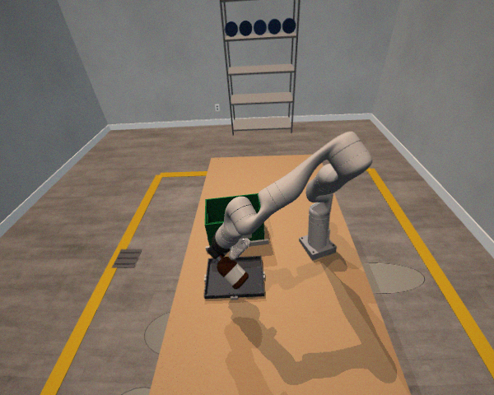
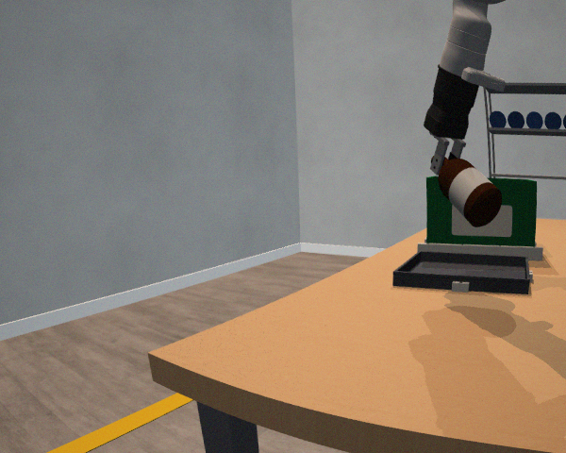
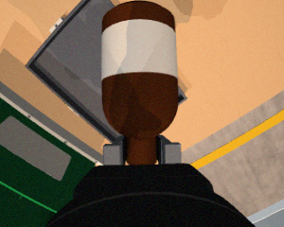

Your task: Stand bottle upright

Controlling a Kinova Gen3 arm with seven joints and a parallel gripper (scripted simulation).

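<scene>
Right now the brown bottle is 30 mm to the left of my hand, 30 mm below it and 30 mm behind it. Round my hand: green crate 310 mm to the right, 120 mm below, 50 mm behind; then dark tray 190 mm below, 40 mm to the right, 40 mm behind.
</scene>
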